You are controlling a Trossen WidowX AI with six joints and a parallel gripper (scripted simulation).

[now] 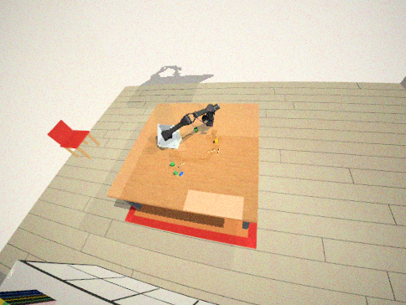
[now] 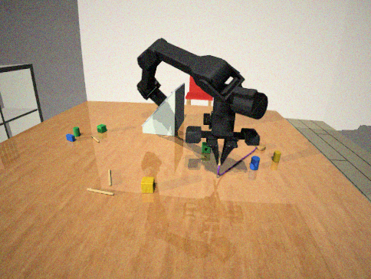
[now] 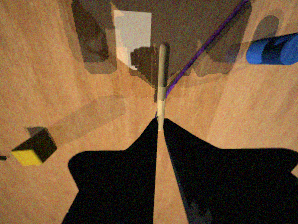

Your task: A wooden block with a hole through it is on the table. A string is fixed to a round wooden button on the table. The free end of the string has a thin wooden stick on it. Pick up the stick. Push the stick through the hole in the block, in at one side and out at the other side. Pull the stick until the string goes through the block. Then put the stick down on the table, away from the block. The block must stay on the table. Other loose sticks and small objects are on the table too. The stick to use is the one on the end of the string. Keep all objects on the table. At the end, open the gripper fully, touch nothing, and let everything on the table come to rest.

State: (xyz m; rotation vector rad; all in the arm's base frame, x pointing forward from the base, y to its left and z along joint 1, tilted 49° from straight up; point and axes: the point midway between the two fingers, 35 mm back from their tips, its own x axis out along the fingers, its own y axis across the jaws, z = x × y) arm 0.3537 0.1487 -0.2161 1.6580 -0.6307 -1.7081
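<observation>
The green block lies 170 mm behind my gripper tip, 50 mm to the right of it and 30 mm below it. The rest, counted from my gripper tip: yellow cylinder: 200 mm to the left, 150 mm behind, 30 mm below; blue cylinder: 110 mm to the left, 80 mm behind, 30 mm below; yellow cube: 170 mm to the right, 90 mm ahead, 30 mm below.
</observation>
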